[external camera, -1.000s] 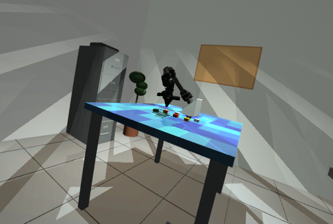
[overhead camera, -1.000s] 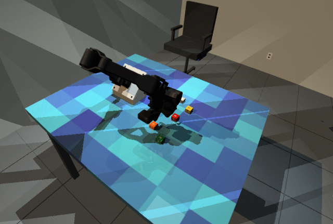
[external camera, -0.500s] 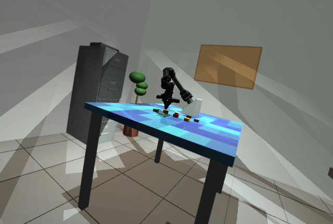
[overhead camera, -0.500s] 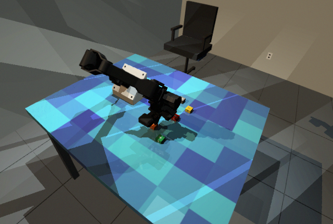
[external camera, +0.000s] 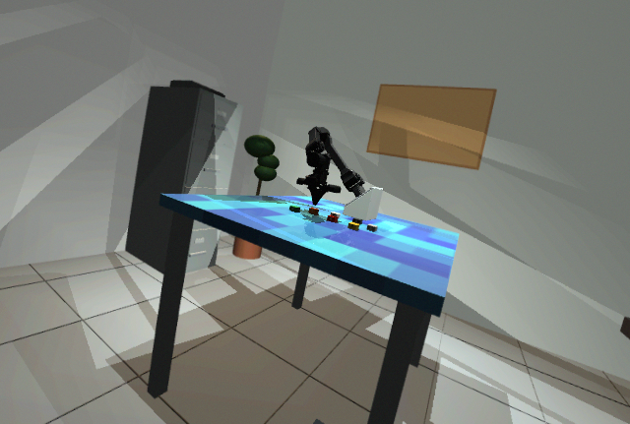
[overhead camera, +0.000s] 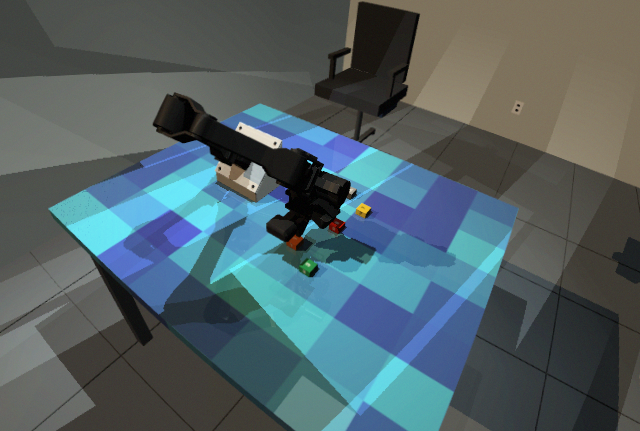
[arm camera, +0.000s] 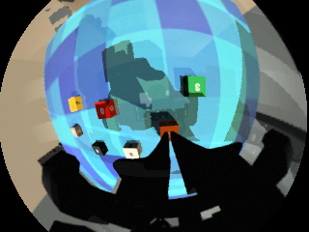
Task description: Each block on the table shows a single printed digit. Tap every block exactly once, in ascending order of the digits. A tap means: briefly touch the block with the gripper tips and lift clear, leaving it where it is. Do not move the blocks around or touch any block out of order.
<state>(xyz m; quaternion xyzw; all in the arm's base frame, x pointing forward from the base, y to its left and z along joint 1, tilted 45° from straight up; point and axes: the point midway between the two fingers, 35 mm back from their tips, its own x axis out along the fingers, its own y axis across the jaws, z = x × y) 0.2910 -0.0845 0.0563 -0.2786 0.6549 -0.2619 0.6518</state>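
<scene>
Right now my gripper tip is 1 cm past the orange block and 2 cm above it. Also, from my gripper tip: red block 4 cm ahead, 11 cm to the left, 2 cm below; white block 6 cm behind, 8 cm to the left, 2 cm below; green block 7 cm ahead, 5 cm to the right, 2 cm below.
</scene>
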